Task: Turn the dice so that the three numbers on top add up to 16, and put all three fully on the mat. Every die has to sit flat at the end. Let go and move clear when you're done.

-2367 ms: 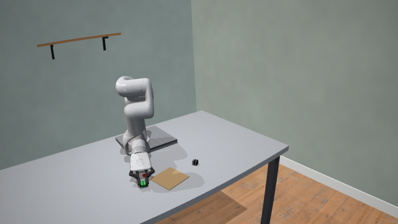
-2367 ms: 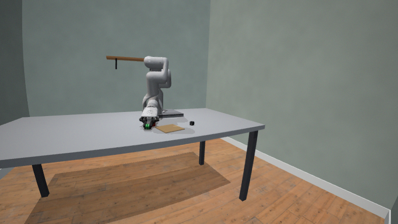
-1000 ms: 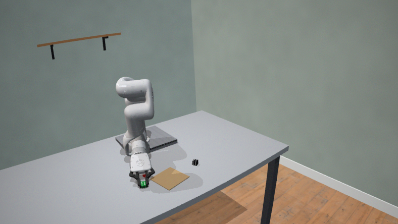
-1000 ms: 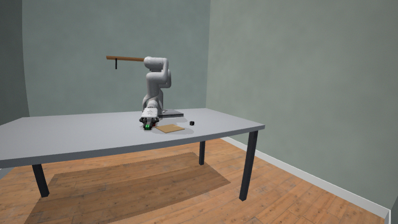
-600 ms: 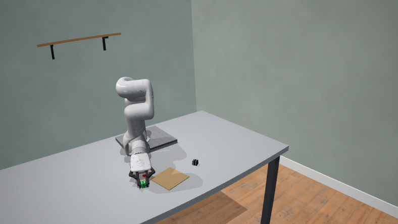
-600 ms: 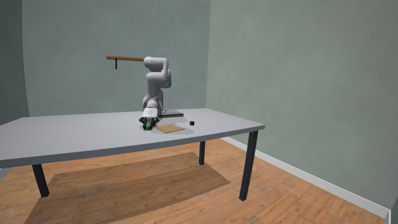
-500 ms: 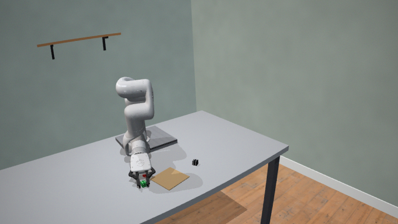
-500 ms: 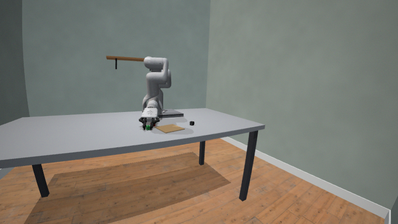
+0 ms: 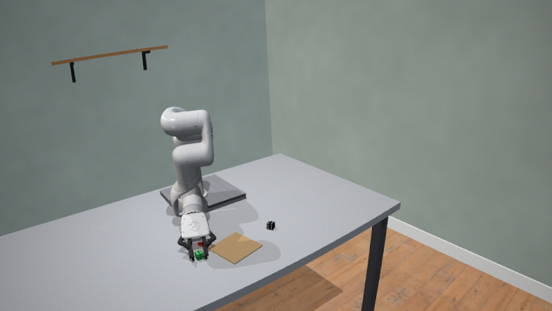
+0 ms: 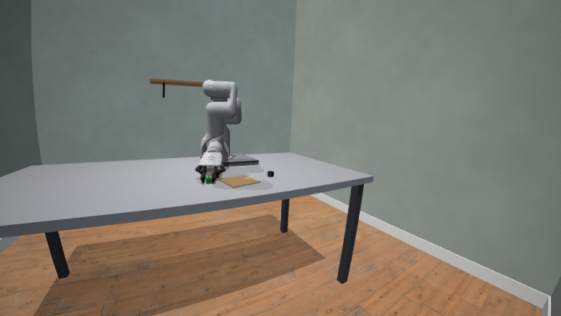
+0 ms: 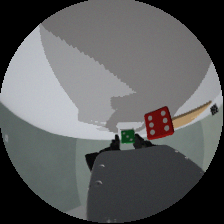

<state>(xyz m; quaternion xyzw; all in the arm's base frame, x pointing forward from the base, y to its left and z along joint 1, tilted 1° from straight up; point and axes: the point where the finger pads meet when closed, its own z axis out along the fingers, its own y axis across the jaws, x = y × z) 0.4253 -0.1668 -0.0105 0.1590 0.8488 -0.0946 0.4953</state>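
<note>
Now: the green die 1 cm below my hand and 1 cm behind it. Round my hand: black die (31 cm to the left, 2 cm behind, 1 cm below); tan mat (14 cm to the left, 2 cm below, 1 cm ahead); red die (8 cm behind, 5 cm to the left, 1 cm below).
</note>
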